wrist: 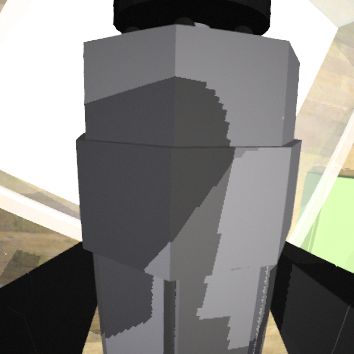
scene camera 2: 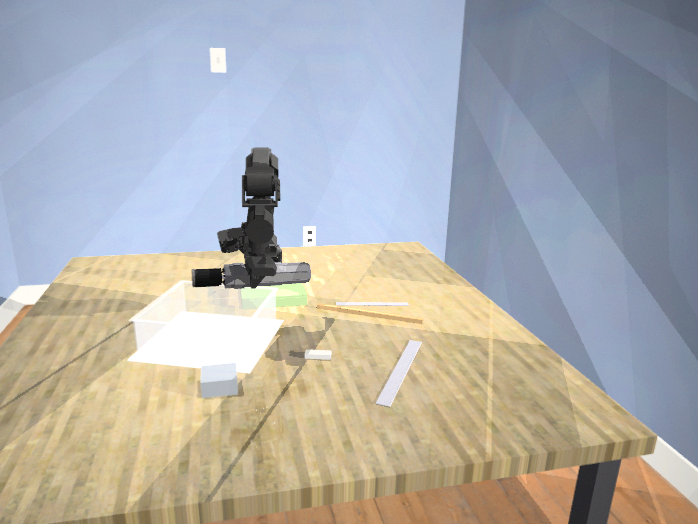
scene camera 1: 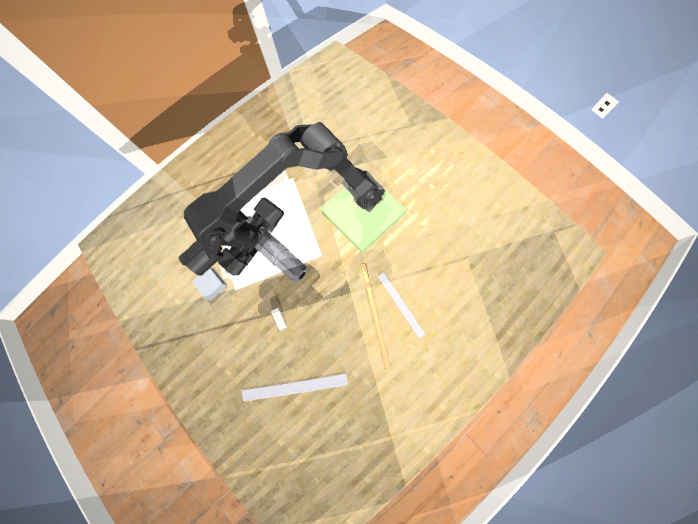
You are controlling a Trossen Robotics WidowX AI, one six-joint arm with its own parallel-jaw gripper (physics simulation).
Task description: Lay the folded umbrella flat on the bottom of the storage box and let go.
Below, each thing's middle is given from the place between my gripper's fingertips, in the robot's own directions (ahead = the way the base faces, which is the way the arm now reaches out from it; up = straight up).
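Labels:
You'll find the storage box [scene camera 2: 201, 325] 30 mm behind my hand, 100 mm to the right of it and 100 mm below it.

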